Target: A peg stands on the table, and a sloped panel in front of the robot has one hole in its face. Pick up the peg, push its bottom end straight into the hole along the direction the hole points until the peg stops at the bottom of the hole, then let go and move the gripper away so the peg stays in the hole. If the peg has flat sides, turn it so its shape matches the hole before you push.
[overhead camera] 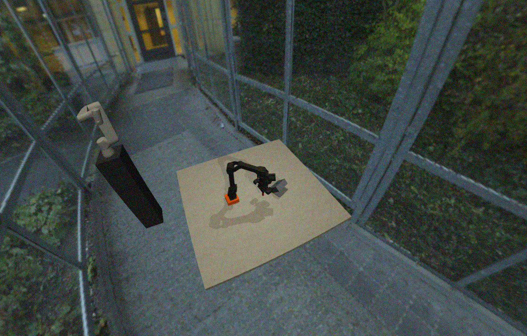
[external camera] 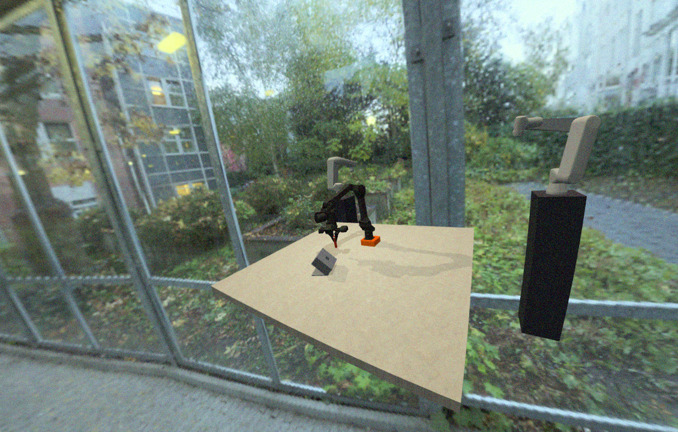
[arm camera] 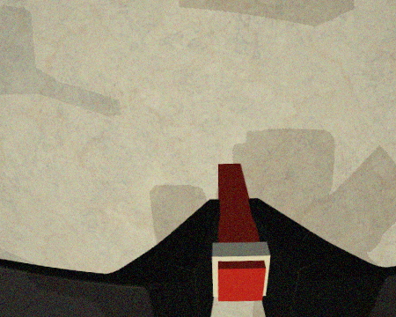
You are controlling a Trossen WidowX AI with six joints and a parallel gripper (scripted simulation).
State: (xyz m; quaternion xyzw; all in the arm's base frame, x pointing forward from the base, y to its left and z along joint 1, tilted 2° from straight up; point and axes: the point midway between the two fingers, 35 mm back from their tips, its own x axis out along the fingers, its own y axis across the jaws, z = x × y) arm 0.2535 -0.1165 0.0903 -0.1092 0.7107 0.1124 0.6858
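Now: the grey sloped panel 18 cm ahead of my gripper tip, 5 cm below it and 4 cm to the left of it. From my gripper tip the other things lie so: red square peg 2 cm above.
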